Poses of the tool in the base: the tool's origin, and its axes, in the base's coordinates. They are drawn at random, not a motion.
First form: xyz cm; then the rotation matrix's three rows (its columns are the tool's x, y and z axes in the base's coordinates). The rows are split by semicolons.
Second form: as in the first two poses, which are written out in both.
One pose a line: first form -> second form
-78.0 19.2 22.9; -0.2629 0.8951 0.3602; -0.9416 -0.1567 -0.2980; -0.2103 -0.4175 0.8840 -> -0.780 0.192 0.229; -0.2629 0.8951 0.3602; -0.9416 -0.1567 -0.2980; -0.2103 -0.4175 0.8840
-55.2 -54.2 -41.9; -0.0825 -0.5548 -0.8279; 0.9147 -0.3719 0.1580; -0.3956 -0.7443 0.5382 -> -0.552 -0.542 -0.419; -0.0825 -0.5548 -0.8279; 0.9147 -0.3719 0.1580; -0.3956 -0.7443 0.5382
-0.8 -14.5 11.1; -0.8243 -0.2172 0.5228; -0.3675 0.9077 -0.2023; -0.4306 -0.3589 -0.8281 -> -0.008 -0.145 0.111; -0.8243 -0.2172 0.5228; -0.3675 0.9077 -0.2023; -0.4306 -0.3589 -0.8281
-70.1 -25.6 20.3; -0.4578 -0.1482 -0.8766; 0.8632 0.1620 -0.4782; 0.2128 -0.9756 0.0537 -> -0.701 -0.256 0.203; -0.4578 -0.1482 -0.8766; 0.8632 0.1620 -0.4782; 0.2128 -0.9756 0.0537
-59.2 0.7 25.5; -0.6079 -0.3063 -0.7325; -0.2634 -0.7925 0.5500; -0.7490 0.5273 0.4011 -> -0.592 0.007 0.255; -0.6079 -0.3063 -0.7325; -0.2634 -0.7925 0.5500; -0.7490 0.5273 0.4011
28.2 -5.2 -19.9; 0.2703 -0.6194 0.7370; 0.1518 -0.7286 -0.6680; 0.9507 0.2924 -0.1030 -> 0.282 -0.052 -0.199; 0.2703 -0.6194 0.7370; 0.1518 -0.7286 -0.6680; 0.9507 0.2924 -0.1030
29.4 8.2 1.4; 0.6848 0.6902 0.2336; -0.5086 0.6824 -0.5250; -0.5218 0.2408 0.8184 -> 0.294 0.082 0.014; 0.6848 0.6902 0.2336; -0.5086 0.6824 -0.5250; -0.5218 0.2408 0.8184
